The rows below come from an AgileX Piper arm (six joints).
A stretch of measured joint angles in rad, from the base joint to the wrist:
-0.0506, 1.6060, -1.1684, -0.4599, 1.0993, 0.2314
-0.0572, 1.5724, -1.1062, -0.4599, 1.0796, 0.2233
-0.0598, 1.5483, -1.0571, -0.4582, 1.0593, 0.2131
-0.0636, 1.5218, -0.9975, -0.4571, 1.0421, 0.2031
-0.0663, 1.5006, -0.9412, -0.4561, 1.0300, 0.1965
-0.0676, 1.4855, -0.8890, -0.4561, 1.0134, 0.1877
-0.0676, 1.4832, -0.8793, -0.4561, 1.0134, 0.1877
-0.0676, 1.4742, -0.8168, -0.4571, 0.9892, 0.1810
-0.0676, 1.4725, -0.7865, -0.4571, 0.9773, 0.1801
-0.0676, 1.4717, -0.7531, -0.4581, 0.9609, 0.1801
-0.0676, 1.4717, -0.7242, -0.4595, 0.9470, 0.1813
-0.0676, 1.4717, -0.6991, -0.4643, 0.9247, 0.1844
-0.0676, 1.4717, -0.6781, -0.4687, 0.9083, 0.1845
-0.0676, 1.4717, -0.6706, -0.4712, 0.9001, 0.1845
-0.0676, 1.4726, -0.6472, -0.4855, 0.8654, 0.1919
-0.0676, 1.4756, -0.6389, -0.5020, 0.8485, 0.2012
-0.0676, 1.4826, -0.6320, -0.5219, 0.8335, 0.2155
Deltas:
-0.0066, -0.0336, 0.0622, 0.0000, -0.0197, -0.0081
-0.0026, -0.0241, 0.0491, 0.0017, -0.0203, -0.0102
-0.0038, -0.0265, 0.0596, 0.0011, -0.0172, -0.0100
-0.0027, -0.0212, 0.0563, 0.0010, -0.0121, -0.0066
-0.0013, -0.0151, 0.0522, 0.0000, -0.0166, -0.0088
0.0000, -0.0023, 0.0097, 0.0000, 0.0000, 0.0000
0.0000, -0.0090, 0.0625, -0.0010, -0.0242, -0.0067
0.0000, -0.0017, 0.0303, 0.0000, -0.0119, -0.0009
0.0000, -0.0008, 0.0334, -0.0010, -0.0164, 0.0000
0.0000, 0.0000, 0.0289, -0.0014, -0.0139, 0.0012
0.0000, 0.0000, 0.0251, -0.0048, -0.0223, 0.0031
0.0000, 0.0000, 0.0210, -0.0044, -0.0164, 0.0001
0.0000, 0.0000, 0.0075, -0.0025, -0.0082, 0.0000
0.0000, 0.0009, 0.0234, -0.0143, -0.0347, 0.0074
0.0000, 0.0030, 0.0083, -0.0165, -0.0169, 0.0093
0.0000, 0.0070, 0.0069, -0.0199, -0.0150, 0.0143

